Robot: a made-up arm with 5 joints. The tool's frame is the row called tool. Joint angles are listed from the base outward.
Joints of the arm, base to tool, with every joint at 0 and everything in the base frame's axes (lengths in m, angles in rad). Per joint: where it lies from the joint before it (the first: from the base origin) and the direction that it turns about. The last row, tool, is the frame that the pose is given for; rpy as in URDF.
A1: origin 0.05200 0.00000 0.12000 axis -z
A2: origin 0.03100 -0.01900 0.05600 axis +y
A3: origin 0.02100 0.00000 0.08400 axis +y
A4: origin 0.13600 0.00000 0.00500 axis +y
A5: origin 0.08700 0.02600 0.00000 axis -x
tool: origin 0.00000 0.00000 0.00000 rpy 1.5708 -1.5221 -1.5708
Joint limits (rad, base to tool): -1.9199..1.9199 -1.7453..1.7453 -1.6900..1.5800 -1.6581..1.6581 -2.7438..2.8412
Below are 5 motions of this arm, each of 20 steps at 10 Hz.
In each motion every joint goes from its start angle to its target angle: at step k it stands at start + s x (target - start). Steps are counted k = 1, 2, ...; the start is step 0. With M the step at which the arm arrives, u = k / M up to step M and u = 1 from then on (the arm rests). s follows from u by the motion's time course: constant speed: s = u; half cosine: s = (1 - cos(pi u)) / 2; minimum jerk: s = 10 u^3 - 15 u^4 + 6 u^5.
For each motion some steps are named. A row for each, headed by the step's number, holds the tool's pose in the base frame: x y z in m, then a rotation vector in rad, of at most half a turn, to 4 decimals.
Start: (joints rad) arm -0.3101 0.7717 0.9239 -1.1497 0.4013
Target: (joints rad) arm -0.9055 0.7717 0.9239 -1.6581 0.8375
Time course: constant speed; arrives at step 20
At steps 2, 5, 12, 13, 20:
2: 0.2073 0.0677 0.0447 -0.0146 -1.1002 0.6892
5: 0.2032 0.0825 0.0506 -0.0016 -1.1897 0.8137
12: 0.1868 0.1151 0.0652 0.0374 -1.4121 1.0771
13: 0.1837 0.1194 0.0674 0.0441 -1.4456 1.1111
20: 0.1574 0.1456 0.0827 0.0988 -1.6919 1.3186

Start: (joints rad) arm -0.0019 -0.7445 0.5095 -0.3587 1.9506
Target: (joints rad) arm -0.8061 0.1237 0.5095 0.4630 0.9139
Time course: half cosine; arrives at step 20
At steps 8, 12, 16, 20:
8: 0.2777 0.0721 0.2579 -1.0470 -1.4299 1.3873
12: 0.2583 0.1285 0.1800 -0.4066 -1.1223 1.5675
16: 0.2156 0.1556 0.1222 -0.0839 -0.7113 1.6301
20: 0.1955 0.1597 0.1029 -0.0158 -0.5334 1.6366

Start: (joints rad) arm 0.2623 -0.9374 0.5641 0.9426 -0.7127
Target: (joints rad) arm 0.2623 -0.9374 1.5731 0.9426 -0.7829
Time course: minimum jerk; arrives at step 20
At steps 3, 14, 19, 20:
3: 0.2218 -0.0383 0.2447 0.2518 -0.9840 -0.9403
14: 0.1627 -0.0225 0.0994 0.0454 -0.1586 -1.0801
19: 0.1385 -0.0160 0.0791 -0.0019 0.0064 -1.0938
20: 0.1383 -0.0159 0.0789 -0.0022 0.0076 -1.0939

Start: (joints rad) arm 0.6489 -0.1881 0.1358 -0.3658 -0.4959
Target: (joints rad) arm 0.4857 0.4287 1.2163 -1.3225 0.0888
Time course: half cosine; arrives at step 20
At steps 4, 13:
4: 0.2645 -0.1474 0.2817 -0.1438 -1.9866 -0.7434
13: 0.2415 -0.1030 0.1174 -0.3002 -1.4414 -0.5302

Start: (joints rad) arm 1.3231 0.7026 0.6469 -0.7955 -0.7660
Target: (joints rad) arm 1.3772 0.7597 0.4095 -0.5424 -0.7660
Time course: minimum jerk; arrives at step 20
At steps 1, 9, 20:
1: 0.1103 -0.2019 0.0492 -0.3068 -1.1807 -1.9193
9: 0.1079 -0.2122 0.0483 -0.3120 -1.1486 -1.9510
20: 0.1036 -0.2266 0.0482 -0.3182 -1.1013 -1.9972

